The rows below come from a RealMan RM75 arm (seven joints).
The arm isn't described. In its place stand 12 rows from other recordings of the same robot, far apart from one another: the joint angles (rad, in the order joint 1, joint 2, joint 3, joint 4, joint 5, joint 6, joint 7), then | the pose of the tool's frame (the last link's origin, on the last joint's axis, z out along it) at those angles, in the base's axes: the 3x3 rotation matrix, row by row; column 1 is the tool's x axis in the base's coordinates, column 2 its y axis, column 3 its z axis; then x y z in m.
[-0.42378 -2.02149 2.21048 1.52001 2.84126 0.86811 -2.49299] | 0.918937, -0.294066, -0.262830; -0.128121, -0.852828, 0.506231; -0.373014, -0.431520, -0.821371; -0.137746, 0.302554, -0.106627
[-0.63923 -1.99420 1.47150 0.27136 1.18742 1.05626 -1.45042] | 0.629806, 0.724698, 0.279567; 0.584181, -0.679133, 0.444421; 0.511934, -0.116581, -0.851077; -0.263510, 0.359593, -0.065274
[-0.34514 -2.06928 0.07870 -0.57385 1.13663 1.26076 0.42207] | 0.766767, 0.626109, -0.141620; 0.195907, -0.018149, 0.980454; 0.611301, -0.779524, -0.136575; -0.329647, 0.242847, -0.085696
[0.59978 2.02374 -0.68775 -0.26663 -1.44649 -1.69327 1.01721] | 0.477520, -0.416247, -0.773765; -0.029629, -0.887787, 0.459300; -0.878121, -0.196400, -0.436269; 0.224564, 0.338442, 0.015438
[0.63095 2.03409 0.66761 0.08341 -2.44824 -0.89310 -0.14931] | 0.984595, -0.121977, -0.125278; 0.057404, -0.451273, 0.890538; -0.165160, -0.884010, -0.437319; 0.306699, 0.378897, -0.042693
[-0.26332 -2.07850 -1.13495 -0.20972 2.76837 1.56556 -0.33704] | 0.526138, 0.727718, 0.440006; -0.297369, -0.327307, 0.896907; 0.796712, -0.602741, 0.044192; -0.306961, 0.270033, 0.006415
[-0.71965 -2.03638 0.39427 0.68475 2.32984 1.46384 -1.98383] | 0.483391, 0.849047, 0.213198; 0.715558, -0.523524, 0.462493; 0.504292, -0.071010, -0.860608; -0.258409, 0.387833, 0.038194
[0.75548 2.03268 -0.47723 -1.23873 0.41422 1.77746 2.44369] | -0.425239, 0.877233, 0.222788; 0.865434, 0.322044, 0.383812; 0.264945, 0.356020, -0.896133; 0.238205, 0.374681, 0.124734
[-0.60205 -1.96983 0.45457 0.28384 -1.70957 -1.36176 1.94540] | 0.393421, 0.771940, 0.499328; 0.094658, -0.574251, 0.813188; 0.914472, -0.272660, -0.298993; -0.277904, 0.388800, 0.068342
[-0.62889 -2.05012 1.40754 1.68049 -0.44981 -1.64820 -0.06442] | 0.516925, 0.737659, -0.434337; 0.838760, -0.335050, 0.429213; 0.171089, -0.586175, -0.791914; -0.121237, 0.359190, 0.049108
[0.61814 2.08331 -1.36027 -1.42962 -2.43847 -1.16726 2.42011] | 0.924467, -0.370969, 0.087990; -0.353361, -0.747024, 0.563109; -0.143166, -0.551668, -0.821685; 0.115016, 0.403352, 0.020019
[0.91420 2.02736 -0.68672 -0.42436 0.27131 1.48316 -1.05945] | 0.600353, -0.742253, 0.297721; -0.739593, -0.656933, -0.146426; 0.304268, -0.132286, -0.943357; 0.262562, 0.353785, -0.032558
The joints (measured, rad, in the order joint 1, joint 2, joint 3, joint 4, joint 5, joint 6, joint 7), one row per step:
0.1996 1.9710 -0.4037 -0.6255 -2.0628 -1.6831 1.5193
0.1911 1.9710 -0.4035 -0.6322 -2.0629 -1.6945 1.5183
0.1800 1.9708 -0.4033 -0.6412 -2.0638 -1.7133 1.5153
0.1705 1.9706 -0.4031 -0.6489 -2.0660 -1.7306 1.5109
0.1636 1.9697 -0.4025 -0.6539 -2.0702 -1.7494 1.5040
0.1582 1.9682 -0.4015 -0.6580 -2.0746 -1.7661 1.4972
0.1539 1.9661 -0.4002 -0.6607 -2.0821 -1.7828 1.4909
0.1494 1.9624 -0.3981 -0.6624 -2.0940 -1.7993 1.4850
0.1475 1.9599 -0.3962 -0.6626 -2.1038 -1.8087 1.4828
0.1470 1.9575 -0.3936 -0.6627 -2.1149 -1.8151 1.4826
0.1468 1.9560 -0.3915 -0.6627 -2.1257 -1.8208 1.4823
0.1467 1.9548 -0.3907 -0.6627 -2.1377 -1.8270 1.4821
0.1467 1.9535 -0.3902 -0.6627 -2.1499 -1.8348 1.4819
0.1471 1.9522 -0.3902 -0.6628 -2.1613 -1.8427 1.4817
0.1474 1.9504 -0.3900 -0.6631 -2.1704 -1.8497 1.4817
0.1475 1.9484 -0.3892 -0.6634 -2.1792 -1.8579 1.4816
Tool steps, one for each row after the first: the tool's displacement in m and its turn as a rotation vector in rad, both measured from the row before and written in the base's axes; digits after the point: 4 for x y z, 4 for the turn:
0.0004 -0.0035 0.0011 -0.0023 0.0009 0.0018
0.0001 -0.0050 0.0015 -0.0050 0.0020 0.0061
0.0000 -0.0045 0.0011 -0.0056 0.0008 0.0071
-0.0005 -0.0040 0.0008 -0.0078 0.0014 0.0110
-0.0004 -0.0033 0.0009 -0.0069 0.0004 0.0105
-0.0003 -0.0033 0.0007 -0.0099 0.0003 0.0098
0.0003 -0.0038 0.0009 -0.0132 -0.0016 0.0074
0.0003 -0.0023 0.0004 -0.0101 -0.0009 0.0027
0.0005 -0.0016 0.0003 -0.0099 -0.0020 0.0000
0.0003 -0.0015 -0.0001 -0.0100 -0.0015 0.0001
0.0002 -0.0016 -0.0004 -0.0125 -0.0013 0.0006
0.0000 -0.0017 -0.0004 -0.0137 -0.0004 0.0016
-0.0001 -0.0015 -0.0004 -0.0134 -0.0001 0.0024
-0.0001 -0.0012 0.0001 -0.0107 -0.0004 0.0020
-0.0001 -0.0014 0.0003 -0.0104 0.0004 0.0024

